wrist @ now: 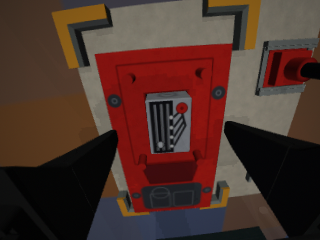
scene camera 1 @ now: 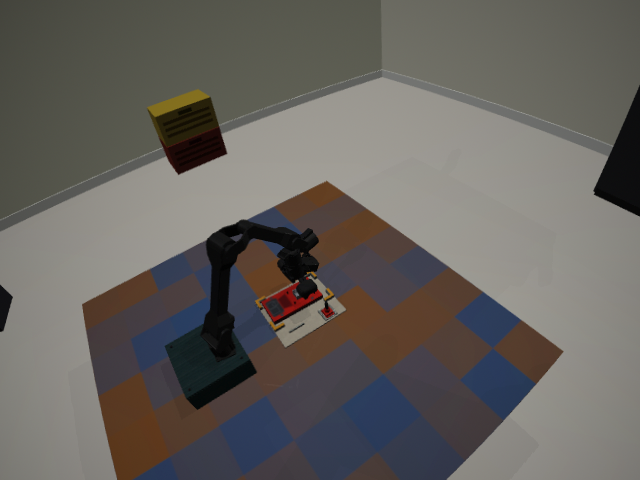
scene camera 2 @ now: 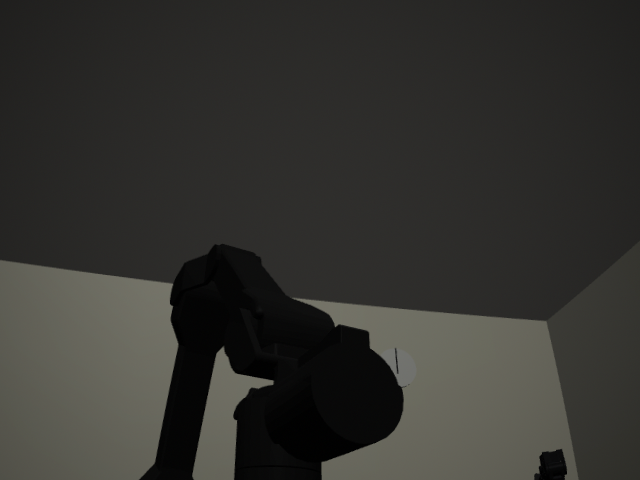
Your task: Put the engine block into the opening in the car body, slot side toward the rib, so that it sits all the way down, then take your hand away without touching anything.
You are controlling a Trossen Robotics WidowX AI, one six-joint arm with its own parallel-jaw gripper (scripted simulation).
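In scene camera 1 you'd see my gripper [scene camera 1: 299,290], which is open and holds nothing, and a car body [scene camera 1: 282,305]. The wrist view shows my gripper [wrist: 171,130], the car body [wrist: 156,182] and a grey engine block [wrist: 168,114]. With scene camera 2, the car body is out of frame in scene camera 2, and the grey engine block is out of frame in scene camera 2 too.
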